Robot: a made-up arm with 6 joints. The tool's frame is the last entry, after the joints. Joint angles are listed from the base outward.
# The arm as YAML. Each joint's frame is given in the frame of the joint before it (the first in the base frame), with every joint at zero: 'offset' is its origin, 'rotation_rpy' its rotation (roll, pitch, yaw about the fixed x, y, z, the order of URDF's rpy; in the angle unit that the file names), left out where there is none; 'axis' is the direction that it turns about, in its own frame. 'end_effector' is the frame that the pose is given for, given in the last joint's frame.
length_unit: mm
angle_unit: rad
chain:
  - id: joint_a
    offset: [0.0, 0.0, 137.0]
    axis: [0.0, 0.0, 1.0]
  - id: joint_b
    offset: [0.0, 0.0, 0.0]
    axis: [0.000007, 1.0, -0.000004]
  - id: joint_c
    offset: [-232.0, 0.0, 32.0]
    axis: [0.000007, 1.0, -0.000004]
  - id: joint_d
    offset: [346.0, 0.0, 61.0]
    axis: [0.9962, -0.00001, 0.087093]
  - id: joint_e
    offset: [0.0, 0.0, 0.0]
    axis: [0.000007, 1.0, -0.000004]
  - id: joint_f
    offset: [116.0, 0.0, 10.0]
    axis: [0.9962, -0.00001, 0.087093]
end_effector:
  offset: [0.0, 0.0, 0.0]
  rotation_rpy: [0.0, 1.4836, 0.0]
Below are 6 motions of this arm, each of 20 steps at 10 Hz.
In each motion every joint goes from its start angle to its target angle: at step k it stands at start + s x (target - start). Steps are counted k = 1, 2, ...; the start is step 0. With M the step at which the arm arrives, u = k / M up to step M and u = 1 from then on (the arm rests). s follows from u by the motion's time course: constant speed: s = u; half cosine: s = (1 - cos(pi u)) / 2; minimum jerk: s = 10 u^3 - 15 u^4 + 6 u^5.
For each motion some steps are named. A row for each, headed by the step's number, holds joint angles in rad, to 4 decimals.
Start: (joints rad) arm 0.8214 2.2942 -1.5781 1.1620 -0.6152 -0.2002
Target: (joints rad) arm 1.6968 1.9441 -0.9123 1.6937 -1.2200 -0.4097
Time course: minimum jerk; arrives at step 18
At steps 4, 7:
4: 0.8883 2.2674 -1.5272 1.2026 -0.6614 -0.2162
7: 1.0826 2.1897 -1.3794 1.3207 -0.7957 -0.2627

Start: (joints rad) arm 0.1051 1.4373 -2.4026 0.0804 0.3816 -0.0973
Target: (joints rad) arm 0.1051 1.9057 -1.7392 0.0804 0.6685 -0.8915
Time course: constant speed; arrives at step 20
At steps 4, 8, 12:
4: 0.1051 1.5310 -2.2699 0.0804 0.4390 -0.2561
8: 0.1051 1.6247 -2.1372 0.0804 0.4964 -0.4150
12: 0.1051 1.7183 -2.0046 0.0804 0.5537 -0.5738

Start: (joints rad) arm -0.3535 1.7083 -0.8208 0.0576 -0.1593 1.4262
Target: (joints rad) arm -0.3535 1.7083 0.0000 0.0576 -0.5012 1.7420
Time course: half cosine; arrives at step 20
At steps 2, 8, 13, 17, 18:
2: -0.3535 1.7083 -0.8007 0.0576 -0.1677 1.4339
8: -0.3535 1.7083 -0.5372 0.0576 -0.2774 1.5353
13: -0.3535 1.7083 -0.2241 0.0576 -0.4079 1.6558
17: -0.3535 1.7083 -0.0447 0.0576 -0.4826 1.7248
18: -0.3535 1.7083 -0.0201 0.0576 -0.4928 1.7343

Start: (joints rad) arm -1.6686 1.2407 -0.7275 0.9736 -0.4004 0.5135
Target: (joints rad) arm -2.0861 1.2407 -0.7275 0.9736 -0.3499 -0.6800
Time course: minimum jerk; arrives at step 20
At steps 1, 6, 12, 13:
1: -1.6691 1.2407 -0.7275 0.9736 -0.4003 0.5121
6: -1.7367 1.2407 -0.7275 0.9736 -0.3922 0.3189
12: -1.9536 1.2407 -0.7275 0.9736 -0.3659 -0.3011
13: -1.9879 1.2407 -0.7275 0.9736 -0.3618 -0.3993

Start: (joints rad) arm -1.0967 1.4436 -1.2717 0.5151 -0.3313 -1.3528
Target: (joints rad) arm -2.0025 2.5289 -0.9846 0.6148 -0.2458 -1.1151
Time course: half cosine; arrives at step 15
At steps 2, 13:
2: -1.1359 1.4905 -1.2593 0.5194 -0.3276 -1.3425
13: -1.9633 2.4820 -0.9970 0.6105 -0.2495 -1.1254

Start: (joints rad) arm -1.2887 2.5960 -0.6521 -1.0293 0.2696 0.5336
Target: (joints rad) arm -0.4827 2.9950 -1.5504 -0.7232 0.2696 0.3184
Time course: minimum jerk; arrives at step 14
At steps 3, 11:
3: -1.2327 2.6237 -0.7145 -1.0080 0.2696 0.5186
11: -0.5387 2.9673 -1.4880 -0.7445 0.2696 0.3334

